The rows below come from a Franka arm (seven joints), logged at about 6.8 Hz.
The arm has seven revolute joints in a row. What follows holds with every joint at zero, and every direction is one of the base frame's.
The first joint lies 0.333 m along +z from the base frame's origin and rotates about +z.
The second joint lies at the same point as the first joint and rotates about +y.
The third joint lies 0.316 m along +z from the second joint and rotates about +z.
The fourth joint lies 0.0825 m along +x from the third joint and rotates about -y.
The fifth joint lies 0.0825 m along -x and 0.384 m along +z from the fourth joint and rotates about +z.
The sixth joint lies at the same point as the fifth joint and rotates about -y.
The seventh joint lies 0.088 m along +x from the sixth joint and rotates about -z.
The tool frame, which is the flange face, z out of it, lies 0.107 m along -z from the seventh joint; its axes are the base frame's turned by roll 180, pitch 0 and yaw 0 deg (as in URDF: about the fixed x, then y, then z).
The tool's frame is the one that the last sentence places.
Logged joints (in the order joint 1, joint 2, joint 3, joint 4, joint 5, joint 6, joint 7), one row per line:
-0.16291, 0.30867, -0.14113, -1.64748, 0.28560, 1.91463, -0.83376
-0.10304, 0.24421, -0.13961, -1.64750, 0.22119, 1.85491, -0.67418
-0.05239, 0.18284, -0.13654, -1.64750, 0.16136, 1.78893, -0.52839
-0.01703, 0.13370, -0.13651, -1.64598, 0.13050, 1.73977, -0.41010
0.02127, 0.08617, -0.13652, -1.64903, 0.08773, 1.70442, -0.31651
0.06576, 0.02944, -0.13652, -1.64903, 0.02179, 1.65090, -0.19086
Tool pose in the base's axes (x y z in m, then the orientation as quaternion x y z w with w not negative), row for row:
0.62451, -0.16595, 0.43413, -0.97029, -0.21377, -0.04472, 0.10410
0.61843, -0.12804, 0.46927, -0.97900, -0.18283, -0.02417, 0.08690
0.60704, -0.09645, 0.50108, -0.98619, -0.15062, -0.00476, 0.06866
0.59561, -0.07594, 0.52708, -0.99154, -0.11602, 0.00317, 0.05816
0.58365, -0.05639, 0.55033, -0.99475, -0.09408, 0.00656, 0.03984
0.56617, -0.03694, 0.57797, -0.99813, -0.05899, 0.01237, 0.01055
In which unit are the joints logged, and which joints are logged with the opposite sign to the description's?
The joints are logged in radians. Opposite sign: none.
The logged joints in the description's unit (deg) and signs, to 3 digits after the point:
-9.334, 17.685, -8.086, -94.394, 16.364, 109.700, -47.771
-5.904, 13.992, -7.999, -94.395, 12.673, 106.279, -38.628
-3.002, 10.476, -7.823, -94.395, 9.245, 102.498, -30.275
-0.976, 7.660, -7.821, -94.308, 7.477, 99.681, -23.497
1.219, 4.937, -7.822, -94.482, 5.027, 97.656, -18.135
3.768, 1.687, -7.822, -94.482, 1.248, 94.590, -10.935

